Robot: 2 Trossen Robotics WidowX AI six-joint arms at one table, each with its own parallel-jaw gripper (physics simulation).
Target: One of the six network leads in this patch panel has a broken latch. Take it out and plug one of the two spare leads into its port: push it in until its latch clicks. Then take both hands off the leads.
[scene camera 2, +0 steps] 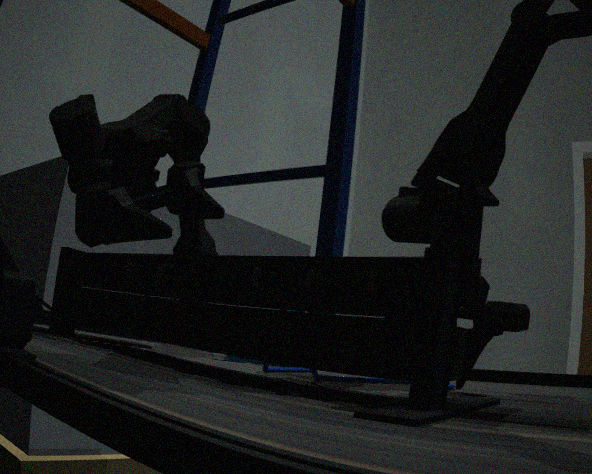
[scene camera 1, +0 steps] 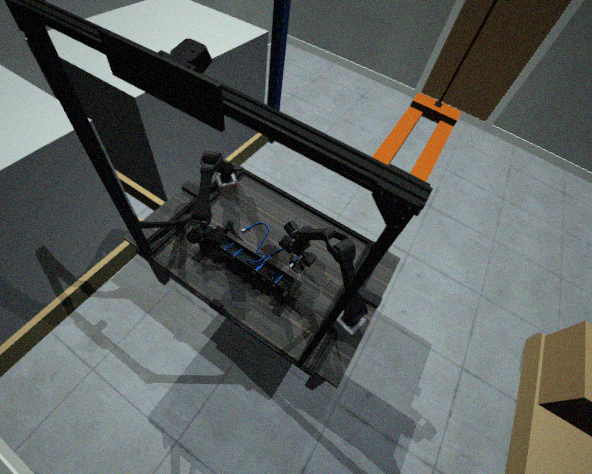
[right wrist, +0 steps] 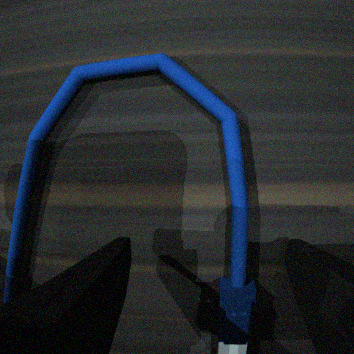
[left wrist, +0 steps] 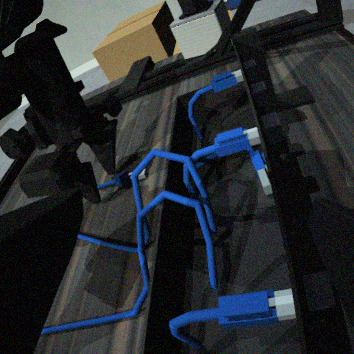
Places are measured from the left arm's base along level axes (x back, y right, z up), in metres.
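Pixels of known places: left gripper, fingertip midpoint: (scene camera 2: 198,223) (scene camera 1: 238,249) (left wrist: 200,206); right gripper, fingertip midpoint: (scene camera 1: 295,257) (right wrist: 209,250) (left wrist: 104,187); left arm's base, link origin: (scene camera 1: 226,178); right arm's base, link origin: (scene camera 1: 350,318) (left wrist: 196,10).
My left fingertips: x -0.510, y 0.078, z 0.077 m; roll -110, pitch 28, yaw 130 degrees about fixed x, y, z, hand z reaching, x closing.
Observation:
Ahead of a thing's pixels: the offset from my left fingertips to its middle. "*": to the spot under its first point. Level surfaces: height alone.
The black patch panel @(dx -0.052, dy -0.007, dz -0.073 m) (scene camera 1: 268,282) (scene camera 2: 271,301) (left wrist: 277,165) stands on the wooden table @(dz -0.146 m) (scene camera 1: 327,293). Blue leads @(* dx -0.088, dy -0.056, dz -0.056 m) (left wrist: 235,141) @(dx +0.006, dy +0.019, dz -0.053 m) (left wrist: 251,310) point into its ports, and one plug @(* dx -0.108, dy -0.055, dz -0.111 m) (left wrist: 263,173) hangs tilted beside it. A spare lead @(* dx -0.031, dy -0.308, dz -0.141 m) (right wrist: 228,147) lies on the table with its plug (right wrist: 236,307) (left wrist: 135,175) (scene camera 1: 293,261) between my right gripper's (right wrist: 209,250) (left wrist: 104,187) (scene camera 1: 298,263) open fingers. In scene camera 2 the panel hides those fingers. My left gripper (scene camera 1: 202,237) (scene camera 2: 160,216) is open and empty above the panel's other end.
Another blue lead @(* dx +0.128, dy -0.179, dz -0.142 m) (scene camera 1: 261,230) arches over the table behind the panel. A black frame (scene camera 1: 322,146) spans the table. A blue post (scene camera 2: 341,141) stands behind it. A cardboard box (left wrist: 137,46) and a white box (left wrist: 197,31) sit beyond the table's far edge.

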